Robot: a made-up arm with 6 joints.
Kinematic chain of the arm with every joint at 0, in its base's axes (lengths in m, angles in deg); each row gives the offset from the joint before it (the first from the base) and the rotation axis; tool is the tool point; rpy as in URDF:
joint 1: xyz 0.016 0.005 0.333 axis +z
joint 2: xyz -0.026 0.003 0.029 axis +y
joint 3: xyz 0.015 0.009 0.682 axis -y
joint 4: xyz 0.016 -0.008 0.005 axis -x
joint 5: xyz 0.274 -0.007 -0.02 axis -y
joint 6: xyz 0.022 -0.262 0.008 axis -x
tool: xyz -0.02 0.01 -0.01 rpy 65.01 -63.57 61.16
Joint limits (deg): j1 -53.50..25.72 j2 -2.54..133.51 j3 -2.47..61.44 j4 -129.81..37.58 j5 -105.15..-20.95 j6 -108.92..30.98
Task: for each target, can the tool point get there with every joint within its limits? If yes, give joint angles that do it. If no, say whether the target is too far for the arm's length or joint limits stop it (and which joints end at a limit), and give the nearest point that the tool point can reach.
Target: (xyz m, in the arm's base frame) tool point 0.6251 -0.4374 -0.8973
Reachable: no: too far | nearest point 0.5026 -0.3484 -0.4485 | short by 0.474 m
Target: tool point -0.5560 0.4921 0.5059
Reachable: no: joint limits stop it (at a limit: joint 1, joint 2, joint 3, joint 4, joint 6) | nearest point 0.1523 0.2823 0.8592 | short by 0.819 m
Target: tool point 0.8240 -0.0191 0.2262
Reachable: yes | joints -10.43 72.29 46.44 -112.91 -82.17 -40.53
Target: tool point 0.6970 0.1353 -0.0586
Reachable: yes | joints 17.08 91.25 44.37 -67.87 -82.42 -90.82
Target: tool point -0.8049 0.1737 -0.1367
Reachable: no: joint limits stop it (at a limit: joint 1, joint 2, joint 3, joint 6) | nearest point -0.0539 -0.1615 -0.1867 | short by 0.824 m
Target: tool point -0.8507 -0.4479 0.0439
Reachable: no: joint limits stop it (at a limit: joint 1, joint 2, joint 3, joint 5, joint 6) | nearest point -0.0711 -0.2616 -0.2294 | short by 0.847 m
